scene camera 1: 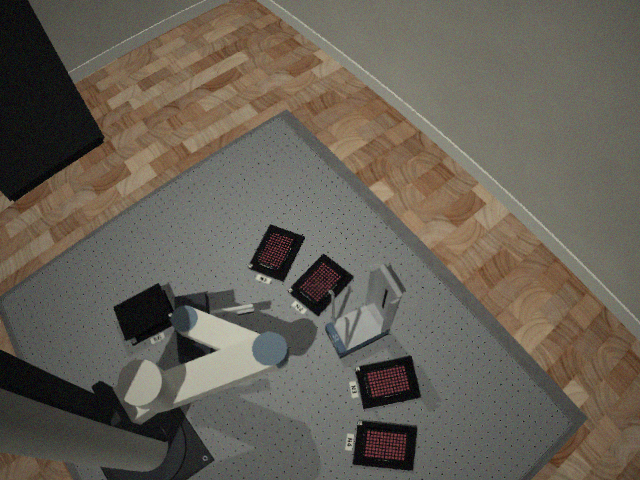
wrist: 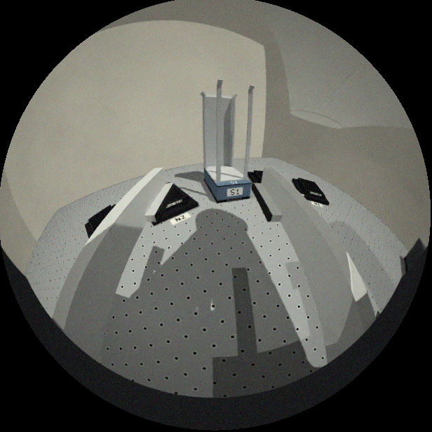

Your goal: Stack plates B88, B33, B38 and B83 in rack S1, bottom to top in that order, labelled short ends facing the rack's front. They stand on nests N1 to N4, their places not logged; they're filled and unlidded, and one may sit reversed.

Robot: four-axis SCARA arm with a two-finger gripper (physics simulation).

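Places are measured from the arm's base along level axes (x ahead, y left, z up), in centimetres.
Pixels of known places: gripper, fingertip midpoint: (scene camera 1: pixel 255 322); arm's base, origin of the base link: (scene camera 1: pixel 146 446).
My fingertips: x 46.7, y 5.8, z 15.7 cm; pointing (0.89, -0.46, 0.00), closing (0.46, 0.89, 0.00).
Observation:
For each thing: its middle in the pictures, then the offset to it from my fingertips.
- N1, body centre: (scene camera 1: pixel 276 250) dy +20.2, dx +19.4, dz -12.5 cm
- N2, body centre: (scene camera 1: pixel 320 282) dy +3.0, dx +23.6, dz -12.5 cm
- N3, body centre: (scene camera 1: pixel 388 381) dy -32.5, dx +19.7, dz -12.5 cm
- N4, body centre: (scene camera 1: pixel 385 445) dy -45.8, dx +7.7, dz -12.5 cm
- Rack S1, body centre: (scene camera 1: pixel 360 314) dy -15.4, dx +22.9, dz +0.7 cm
- plain black block, body centre: (scene camera 1: pixel 145 314) dy +26.9, dx -25.2, dz -10.9 cm
Filled black plates with red wells stand on the nests: on N1 (scene camera 1: pixel 276 251) (wrist: pixel 99 220), on N2 (scene camera 1: pixel 321 280) (wrist: pixel 176 204), on N3 (scene camera 1: pixel 388 381) (wrist: pixel 257 176) and on N4 (scene camera 1: pixel 385 444) (wrist: pixel 311 190). Their codes are too small to read. Rack S1 (scene camera 1: pixel 364 345) (wrist: pixel 217 190) has a blue base, a light floor, tall posts and a back panel; its floor shows bare. My gripper (scene camera 1: pixel 254 319) (wrist: pixel 213 176) is shut to its narrow stand with nothing between the fingers. It points at the rack's labelled side from a distance. In scene camera 1 one finger is hidden under the arm.
A plain black block (scene camera 1: pixel 144 312) stands at the left behind a small label. The arm's elbow (scene camera 1: pixel 269 348) is left of the rack. The rack's posts rise between the N2 and N3 plates. A large black cabinet (scene camera 1: pixel 41 98) stands beyond the table.

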